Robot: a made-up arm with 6 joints. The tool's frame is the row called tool. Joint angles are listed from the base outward.
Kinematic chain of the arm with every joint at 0, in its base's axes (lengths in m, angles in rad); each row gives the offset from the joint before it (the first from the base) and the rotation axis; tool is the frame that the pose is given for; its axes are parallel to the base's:
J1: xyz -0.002 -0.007 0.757 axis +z
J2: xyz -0.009 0.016 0.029 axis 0 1 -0.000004
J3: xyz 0.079 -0.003 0.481 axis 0 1 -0.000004
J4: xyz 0.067 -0.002 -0.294 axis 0 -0.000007 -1
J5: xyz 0.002 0.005 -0.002 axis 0 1 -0.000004
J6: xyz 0.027 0.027 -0.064 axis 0 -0.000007 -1
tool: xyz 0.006 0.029 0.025
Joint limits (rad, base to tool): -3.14..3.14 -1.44..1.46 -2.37..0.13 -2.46..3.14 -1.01..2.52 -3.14..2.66
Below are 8 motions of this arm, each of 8 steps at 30 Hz.
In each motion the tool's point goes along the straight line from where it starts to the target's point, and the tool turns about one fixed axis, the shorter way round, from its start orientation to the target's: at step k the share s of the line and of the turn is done. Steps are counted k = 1, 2, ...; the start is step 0. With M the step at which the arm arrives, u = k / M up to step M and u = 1 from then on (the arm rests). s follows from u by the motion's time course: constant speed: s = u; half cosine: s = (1 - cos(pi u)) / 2; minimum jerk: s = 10 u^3 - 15 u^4 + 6 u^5.
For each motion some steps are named. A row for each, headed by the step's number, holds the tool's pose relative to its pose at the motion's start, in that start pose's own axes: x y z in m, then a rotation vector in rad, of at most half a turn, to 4 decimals.
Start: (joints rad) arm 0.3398 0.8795 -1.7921 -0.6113 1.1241 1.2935
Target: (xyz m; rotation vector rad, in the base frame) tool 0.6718 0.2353 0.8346 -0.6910 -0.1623 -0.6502
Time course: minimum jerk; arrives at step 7
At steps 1, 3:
1: 0.0003 -0.0004 -0.0005 -0.0045 0.0006 -0.0002
3: 0.0053 -0.0067 -0.0081 -0.0718 0.0094 -0.0036

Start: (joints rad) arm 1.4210 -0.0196 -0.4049 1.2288 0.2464 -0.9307
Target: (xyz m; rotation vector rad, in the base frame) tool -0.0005 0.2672 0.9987 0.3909 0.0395 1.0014
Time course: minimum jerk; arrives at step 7
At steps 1, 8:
1: -0.0009 0.0000 -0.0001 0.0000 0.0015 -0.0039
8: -0.0382 -0.0013 -0.0024 0.0009 0.0634 -0.1696

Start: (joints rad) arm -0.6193 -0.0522 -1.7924 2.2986 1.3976 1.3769
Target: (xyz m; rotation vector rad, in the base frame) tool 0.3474 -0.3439 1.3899 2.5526 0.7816 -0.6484
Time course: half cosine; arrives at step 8
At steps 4, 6, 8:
4: 0.0252 0.0535 0.0583 0.0316 0.1009 -0.0135
6: 0.0430 0.0913 0.0995 0.0540 0.1722 -0.0230
8: 0.0504 0.1070 0.1166 0.0632 0.2017 -0.0269

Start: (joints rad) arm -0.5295 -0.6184 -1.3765 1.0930 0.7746 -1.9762
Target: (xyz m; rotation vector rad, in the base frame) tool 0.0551 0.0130 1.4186 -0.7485 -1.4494 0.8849
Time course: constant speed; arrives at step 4
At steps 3, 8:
3: -0.0040 0.0053 -0.0002 -0.0121 0.0368 0.0076
8: -0.0053 0.0070 -0.0002 -0.0161 0.0491 0.0102

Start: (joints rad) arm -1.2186 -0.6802 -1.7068 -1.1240 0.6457 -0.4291
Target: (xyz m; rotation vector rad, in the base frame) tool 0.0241 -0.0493 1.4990 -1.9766 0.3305 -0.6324
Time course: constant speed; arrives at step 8
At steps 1, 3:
1: 0.0031 0.0009 -0.0101 -0.0106 0.0412 0.0279
3: 0.0092 0.0027 -0.0303 -0.0318 0.1237 0.0837

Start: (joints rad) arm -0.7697 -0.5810 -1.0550 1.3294 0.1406 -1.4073
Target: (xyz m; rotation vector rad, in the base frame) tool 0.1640 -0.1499 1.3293 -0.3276 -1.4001 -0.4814
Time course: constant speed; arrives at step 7
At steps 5, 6, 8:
5: -0.0258 -0.0162 -0.0680 0.0809 0.1286 -0.0996
6: -0.0310 -0.0194 -0.0816 0.0971 0.1544 -0.1196
8: -0.0361 -0.0226 -0.0952 0.1133 0.1801 -0.1395

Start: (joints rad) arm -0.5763 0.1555 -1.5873 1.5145 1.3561 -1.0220
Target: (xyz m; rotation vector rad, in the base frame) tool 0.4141 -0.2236 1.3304 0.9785 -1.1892 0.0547
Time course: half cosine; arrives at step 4
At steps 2, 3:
2: 0.0035 0.0020 0.0021 -0.0096 -0.0412 0.0076
3: 0.0060 0.0034 0.0036 -0.0164 -0.0703 0.0130

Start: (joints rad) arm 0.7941 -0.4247 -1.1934 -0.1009 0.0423 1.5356
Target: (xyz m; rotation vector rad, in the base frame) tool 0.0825 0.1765 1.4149 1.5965 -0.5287 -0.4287
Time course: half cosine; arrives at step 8
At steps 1, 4, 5, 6, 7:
1: -0.0008 0.0010 0.0002 0.0039 0.0064 -0.0041
4: -0.0108 0.0125 0.0030 0.0513 0.0846 -0.0541
5: -0.0149 0.0173 0.0041 0.0710 0.1170 -0.0748
6: -0.0184 0.0213 0.0051 0.0876 0.1445 -0.0924
7: -0.0207 0.0240 0.0057 0.0987 0.1628 -0.1041

